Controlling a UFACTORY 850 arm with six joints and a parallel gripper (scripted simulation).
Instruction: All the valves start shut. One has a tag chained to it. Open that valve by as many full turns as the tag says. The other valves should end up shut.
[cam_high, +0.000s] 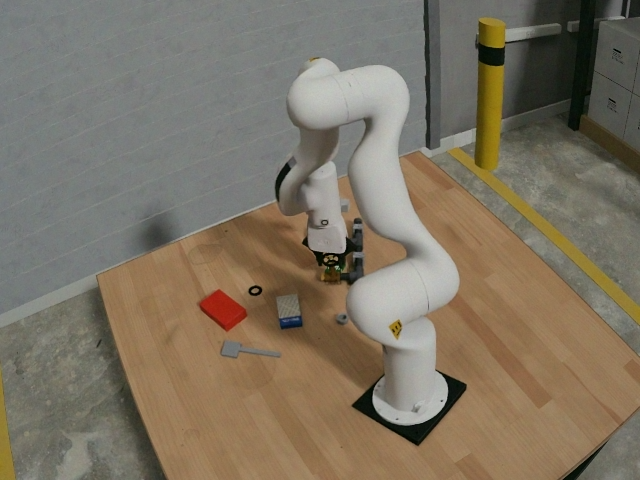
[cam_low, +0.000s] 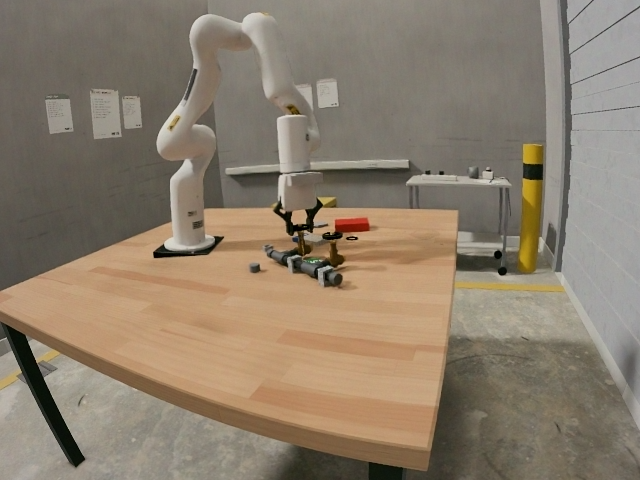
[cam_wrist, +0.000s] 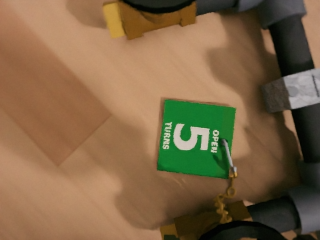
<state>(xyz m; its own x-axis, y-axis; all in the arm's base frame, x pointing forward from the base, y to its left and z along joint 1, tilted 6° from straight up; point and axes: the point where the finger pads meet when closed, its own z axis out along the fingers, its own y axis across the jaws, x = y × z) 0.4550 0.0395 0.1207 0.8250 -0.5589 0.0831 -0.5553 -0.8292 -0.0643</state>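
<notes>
Now: the green tag 5 cm ahead of my hand, 3 cm to the right of it and 9 cm below it. Round my hand: red block (33 cm to the left, 8 cm below); grey paddle-shaped tool (16 cm behind, 30 cm to the left, 9 cm below); blue-and-grey box (7 cm behind, 15 cm to the left, 8 cm below).
</notes>
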